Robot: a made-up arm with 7 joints. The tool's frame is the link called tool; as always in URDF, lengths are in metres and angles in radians. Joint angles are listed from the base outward. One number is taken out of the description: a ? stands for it. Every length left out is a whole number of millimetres.
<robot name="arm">
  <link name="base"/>
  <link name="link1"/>
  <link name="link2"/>
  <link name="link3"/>
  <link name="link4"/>
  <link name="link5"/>
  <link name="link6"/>
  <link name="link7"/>
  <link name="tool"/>
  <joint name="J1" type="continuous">
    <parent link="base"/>
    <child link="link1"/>
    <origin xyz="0.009 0.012 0.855" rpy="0 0 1.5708"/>
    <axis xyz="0 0 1"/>
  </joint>
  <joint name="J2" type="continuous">
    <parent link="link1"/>
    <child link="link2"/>
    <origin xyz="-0.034 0.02 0" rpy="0 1.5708 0"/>
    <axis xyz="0 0 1"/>
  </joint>
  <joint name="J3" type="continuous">
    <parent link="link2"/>
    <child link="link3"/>
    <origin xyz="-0.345 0.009 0" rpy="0 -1.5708 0"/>
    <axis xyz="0 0 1"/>
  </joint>
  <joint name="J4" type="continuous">
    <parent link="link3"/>
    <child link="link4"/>
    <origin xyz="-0.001 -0.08 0" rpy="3.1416 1.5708 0"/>
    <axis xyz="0 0 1"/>
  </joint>
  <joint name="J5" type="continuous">
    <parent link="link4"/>
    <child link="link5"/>
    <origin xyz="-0.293 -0.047 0" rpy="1.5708 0 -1.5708"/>
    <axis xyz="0 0 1"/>
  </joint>
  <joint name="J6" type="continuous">
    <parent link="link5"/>
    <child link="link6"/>
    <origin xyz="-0.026 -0.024 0" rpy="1.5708 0 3.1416"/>
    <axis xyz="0 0 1"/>
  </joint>
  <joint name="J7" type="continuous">
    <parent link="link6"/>
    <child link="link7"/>
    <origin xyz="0.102 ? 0" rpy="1.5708 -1.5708 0"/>
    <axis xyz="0 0 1"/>
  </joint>
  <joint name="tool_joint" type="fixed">
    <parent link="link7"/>
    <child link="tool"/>
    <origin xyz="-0.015 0.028 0" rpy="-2.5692 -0.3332 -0.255"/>
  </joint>
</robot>
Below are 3 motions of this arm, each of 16 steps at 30 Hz.
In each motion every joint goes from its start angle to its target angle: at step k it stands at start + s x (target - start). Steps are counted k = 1, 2, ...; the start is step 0. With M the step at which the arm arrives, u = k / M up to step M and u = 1 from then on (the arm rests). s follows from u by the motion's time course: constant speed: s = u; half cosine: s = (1 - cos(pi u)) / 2; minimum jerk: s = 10 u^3 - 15 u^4 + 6 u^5.
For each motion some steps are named. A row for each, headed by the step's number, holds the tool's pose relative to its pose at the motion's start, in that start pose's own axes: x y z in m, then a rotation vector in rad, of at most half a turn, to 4 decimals.
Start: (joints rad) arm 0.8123 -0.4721 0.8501 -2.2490 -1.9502 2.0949 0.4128
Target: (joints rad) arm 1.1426 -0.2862 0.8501 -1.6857 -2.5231 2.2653 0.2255
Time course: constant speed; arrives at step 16
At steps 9, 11, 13, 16:
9: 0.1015 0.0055 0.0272 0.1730 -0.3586 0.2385
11: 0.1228 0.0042 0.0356 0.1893 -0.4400 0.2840
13: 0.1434 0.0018 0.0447 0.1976 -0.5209 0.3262
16: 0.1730 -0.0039 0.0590 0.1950 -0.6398 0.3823

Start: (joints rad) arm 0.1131 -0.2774 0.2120 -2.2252 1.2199 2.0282 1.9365
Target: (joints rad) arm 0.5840 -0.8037 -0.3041 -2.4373 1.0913 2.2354 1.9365
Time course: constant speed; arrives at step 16
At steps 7, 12, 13, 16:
7: 0.0349 0.0557 0.0735 -0.1205 0.1490 0.0001
12: 0.0457 0.1100 0.1114 -0.2397 0.2000 -0.0113
13: 0.0460 0.1218 0.1169 -0.2656 0.2040 -0.0147
16: 0.0428 0.1581 0.1284 -0.3452 0.2033 -0.0265

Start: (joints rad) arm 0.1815 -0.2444 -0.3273 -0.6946 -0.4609 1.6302 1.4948
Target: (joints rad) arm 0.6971 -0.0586 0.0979 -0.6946 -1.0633 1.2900 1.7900
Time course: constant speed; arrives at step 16
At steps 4, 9, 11, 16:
4: -0.0217 -0.0673 0.0176 -0.0753 -0.0123 0.0652
9: -0.0434 -0.1402 0.0622 -0.1425 -0.0047 0.1361
11: -0.0501 -0.1646 0.0859 -0.1622 0.0046 0.1589
16: -0.0616 -0.2114 0.1558 -0.1972 0.0400 0.1975

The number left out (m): 0.023
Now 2 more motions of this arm.
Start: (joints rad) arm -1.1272 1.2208 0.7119 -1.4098 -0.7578 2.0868 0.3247
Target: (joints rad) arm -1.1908 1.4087 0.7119 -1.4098 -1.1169 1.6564 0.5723
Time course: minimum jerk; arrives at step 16
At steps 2, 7, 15, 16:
2: 0.0010 -0.0011 -0.0018 -0.0074 -0.0051 -0.0022
7: 0.0229 -0.0299 -0.0421 -0.1701 -0.1305 -0.0460
15: 0.0591 -0.0881 -0.1042 -0.4123 -0.3755 -0.0890
16: 0.0592 -0.0883 -0.1044 -0.4131 -0.3764 -0.0891

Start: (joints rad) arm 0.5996 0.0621 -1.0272 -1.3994 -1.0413 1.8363 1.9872
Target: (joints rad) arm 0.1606 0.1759 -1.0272 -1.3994 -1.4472 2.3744 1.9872
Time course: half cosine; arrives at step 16
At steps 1, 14, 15, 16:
1: 0.0007 -0.0003 -0.0011 0.0049 0.0028 0.0004
14: 0.1020 -0.0326 -0.1018 0.3498 0.3323 0.2136
15: 0.1062 -0.0336 -0.1045 0.3546 0.3426 0.2245
16: 0.1076 -0.0339 -0.1054 0.3561 0.3461 0.2282

